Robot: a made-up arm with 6 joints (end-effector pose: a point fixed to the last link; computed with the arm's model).
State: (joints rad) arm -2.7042 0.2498 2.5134 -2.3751 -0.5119 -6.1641
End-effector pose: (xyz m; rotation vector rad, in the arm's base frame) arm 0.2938 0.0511 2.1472 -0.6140 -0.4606 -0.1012
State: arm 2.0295 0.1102 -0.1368 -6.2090 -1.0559 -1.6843
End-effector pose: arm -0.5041 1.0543 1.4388 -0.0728 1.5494 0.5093
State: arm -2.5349 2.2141 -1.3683 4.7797 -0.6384 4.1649
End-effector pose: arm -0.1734 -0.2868 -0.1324 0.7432 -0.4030 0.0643
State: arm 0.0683 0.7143 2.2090 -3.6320 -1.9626 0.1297
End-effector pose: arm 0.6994 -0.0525 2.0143 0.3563 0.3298 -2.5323
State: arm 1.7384 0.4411 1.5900 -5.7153 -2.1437 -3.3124
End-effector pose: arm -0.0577 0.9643 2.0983 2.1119 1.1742 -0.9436
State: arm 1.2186 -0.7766 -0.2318 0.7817 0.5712 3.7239
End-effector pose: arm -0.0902 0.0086 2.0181 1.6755 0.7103 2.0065
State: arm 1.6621 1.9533 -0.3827 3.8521 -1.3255 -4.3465
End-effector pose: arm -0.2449 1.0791 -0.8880 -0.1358 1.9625 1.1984
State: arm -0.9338 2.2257 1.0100 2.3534 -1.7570 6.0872
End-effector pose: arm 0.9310 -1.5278 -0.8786 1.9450 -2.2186 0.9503
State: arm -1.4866 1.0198 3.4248 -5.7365 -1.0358 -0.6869
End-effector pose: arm -0.0495 -0.6371 1.6002 -0.5768 -1.6716 -1.2227
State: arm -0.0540 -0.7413 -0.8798 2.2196 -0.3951 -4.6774
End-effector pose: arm 0.3330 -0.0886 1.4451 2.3962 -0.4913 -0.0363
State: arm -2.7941 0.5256 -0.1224 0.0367 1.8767 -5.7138
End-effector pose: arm -1.5212 -0.5595 1.4191 1.8453 -0.4215 2.4882
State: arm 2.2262 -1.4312 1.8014 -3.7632 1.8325 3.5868
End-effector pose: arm 0.9267 -1.4177 0.4938 1.0635 -1.7494 1.6352
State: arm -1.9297 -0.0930 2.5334 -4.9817 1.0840 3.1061
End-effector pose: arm 0.4489 0.6388 1.8358 -0.9546 -0.1157 0.1642
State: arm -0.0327 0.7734 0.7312 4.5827 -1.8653 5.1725
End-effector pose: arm 1.7647 0.1606 1.4968 1.8036 2.2679 0.6549
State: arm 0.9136 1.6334 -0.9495 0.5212 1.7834 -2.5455
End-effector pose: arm 0.5800 0.9349 -0.3737 1.8212 1.8471 -0.5866
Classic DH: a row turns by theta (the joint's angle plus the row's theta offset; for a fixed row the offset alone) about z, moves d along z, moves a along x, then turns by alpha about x. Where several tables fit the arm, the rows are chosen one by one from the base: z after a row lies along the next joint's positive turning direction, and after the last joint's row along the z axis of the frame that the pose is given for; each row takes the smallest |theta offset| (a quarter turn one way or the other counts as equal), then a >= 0, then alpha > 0; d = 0 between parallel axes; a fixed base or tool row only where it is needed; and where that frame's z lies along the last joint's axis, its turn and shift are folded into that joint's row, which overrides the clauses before.
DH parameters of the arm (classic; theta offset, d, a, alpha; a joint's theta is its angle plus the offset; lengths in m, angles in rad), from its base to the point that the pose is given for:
joint 1: 0 0.401 0.214 -1.5708
joint 2: -1.5708 0 1.25 3.1416
joint 3: 0 0 0.201 -1.5708
joint 4: 0 -0.729 0 1.5708
joint 5: 0 0 0 -1.5708
joint 6: 1.5708 -0.23 0 1.5708
tool (fixed): -1.5708 0 0 0

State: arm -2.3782 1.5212 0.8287 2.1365 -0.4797 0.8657
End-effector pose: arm -1.7564 -1.5567 0.0658 -0.4775 2.7269 0.2097
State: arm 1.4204 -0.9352 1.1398 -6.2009 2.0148 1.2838
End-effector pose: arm -0.2347 -1.4346 1.4977 1.9645 -1.1641 -2.0032
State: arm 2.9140 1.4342 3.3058 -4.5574 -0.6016 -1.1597
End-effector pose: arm -0.9150 0.3439 1.3831 1.7792 -0.0085 1.3009
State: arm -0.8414 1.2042 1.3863 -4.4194 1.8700 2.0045
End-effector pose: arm 1.4939 -1.3556 1.1040 2.1703 1.2952 -0.0481
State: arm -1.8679 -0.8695 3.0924 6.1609 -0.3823 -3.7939
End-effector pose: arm 0.3903 1.2390 0.4393 0.3742 0.7972 0.9841
